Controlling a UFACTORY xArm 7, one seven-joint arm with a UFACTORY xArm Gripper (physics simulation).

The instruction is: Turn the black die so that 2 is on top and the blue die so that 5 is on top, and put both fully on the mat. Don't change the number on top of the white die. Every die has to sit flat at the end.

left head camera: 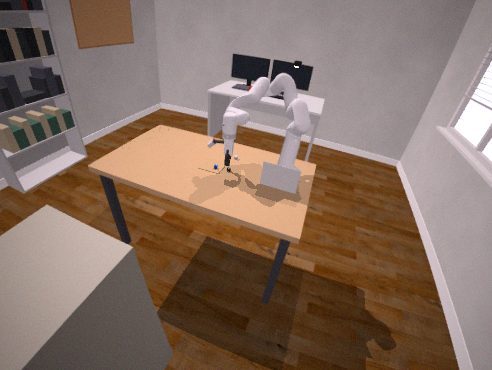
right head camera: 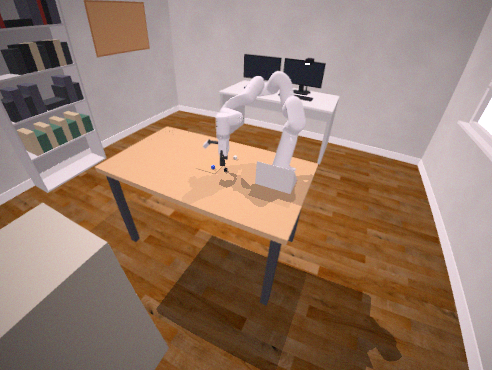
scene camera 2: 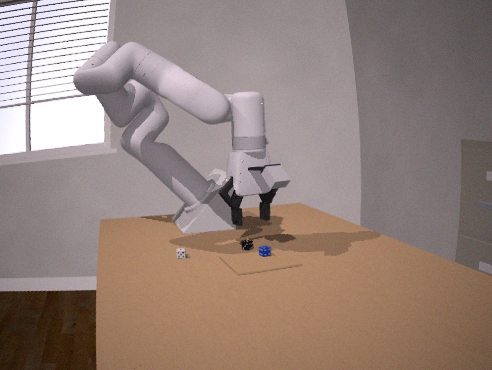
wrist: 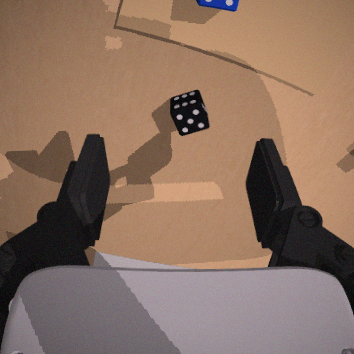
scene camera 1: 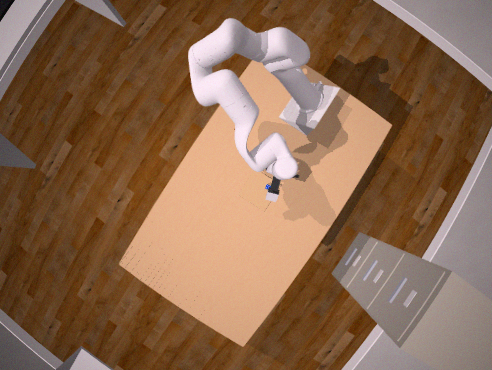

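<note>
My gripper [scene camera 2: 251, 222] [wrist: 179, 158] is open and empty, pointing down above the table, a little behind the black die. The black die [left head camera: 229, 169] [right head camera: 225, 170] [scene camera 2: 247, 244] [wrist: 189, 112] rests behind the mat's edge, off the mat; in the wrist view it shows 5 on what looks like its top and 6 on a side. The blue die [left head camera: 216, 167] [right head camera: 213, 167] [scene camera 1: 268, 186] [scene camera 2: 265, 251] [wrist: 219, 4] rests on the thin tan mat [scene camera 2: 250, 267] [wrist: 280, 40]; its top number is unreadable. The white die [left head camera: 236, 157] [right head camera: 235, 157] [scene camera 2: 181, 253] sits off the mat, top unreadable.
The dice and mat lie on a wooden table [left head camera: 150, 155] [scene camera 1: 200, 240] [scene camera 2: 300, 320]. The arm's white base [left head camera: 280, 177] [scene camera 1: 300, 117] [scene camera 2: 205, 217] stands behind the dice. The arm hides part of the table in scene camera 1, and the white die does not show there.
</note>
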